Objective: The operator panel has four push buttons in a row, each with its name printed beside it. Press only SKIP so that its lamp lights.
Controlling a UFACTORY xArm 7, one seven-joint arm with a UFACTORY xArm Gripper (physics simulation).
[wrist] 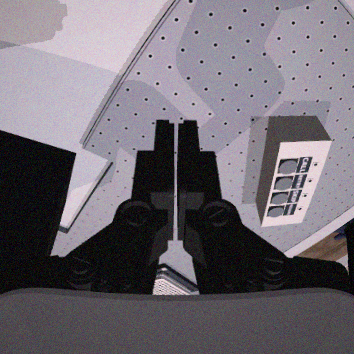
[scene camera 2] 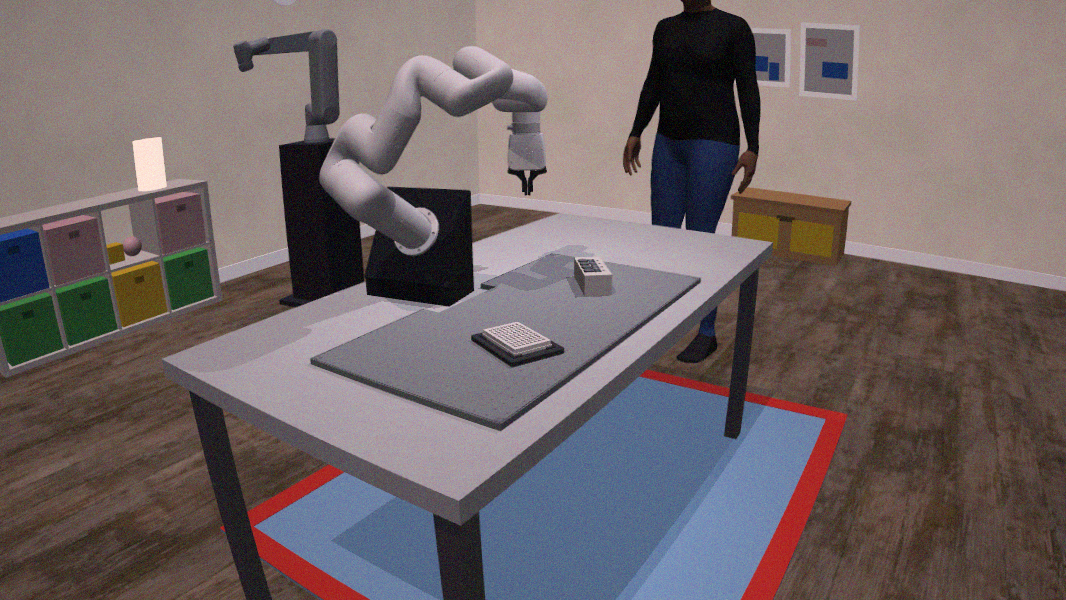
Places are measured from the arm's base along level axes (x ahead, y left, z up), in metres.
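Where they show: gripper, between the fingertips: [wrist: 175, 146] [scene camera 2: 527, 194]; arm's base, origin of its link: [scene camera 2: 416, 232].
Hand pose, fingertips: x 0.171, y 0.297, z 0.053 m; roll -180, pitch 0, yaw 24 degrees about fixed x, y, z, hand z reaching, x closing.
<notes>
Each offset is from my fingertips to the top centre of the thing. Level surfaces: height alone.
The operator panel @(dz -0.146, dx +0.228, dy -0.110 m) [scene camera 2: 593, 277] [wrist: 270, 131] is a pale box with a dark side, standing on the grey perforated board. Its four round grey buttons form a row with dark name labels. In the wrist view the end label reads CALL, beside the CALL button @(dz -0.146, dx +0.190, dy -0.080 m) [wrist: 288, 166]. The third label from that end seems to read SKIP, beside its button @(dz -0.146, dx +0.220, dy -0.132 m) [wrist: 280, 198], but the print is blurred. The small lamp dots look dark. My gripper [scene camera 2: 527, 193] [wrist: 175, 146] is shut and empty, pointing down high above the table, to the left of the panel in both views.
A white gridded plate on a black base @(dz -0.176, dx +0.221, dy -0.548 m) [scene camera 2: 516, 339] [wrist: 172, 284] lies on the perforated board @(dz -0.202 m) [scene camera 2: 417, 354] [wrist: 222, 42]. The arm's black mount [scene camera 2: 419, 289] [wrist: 30, 200] stands at the table's rear edge. A person [scene camera 2: 704, 81] stands behind the table's far end.
</notes>
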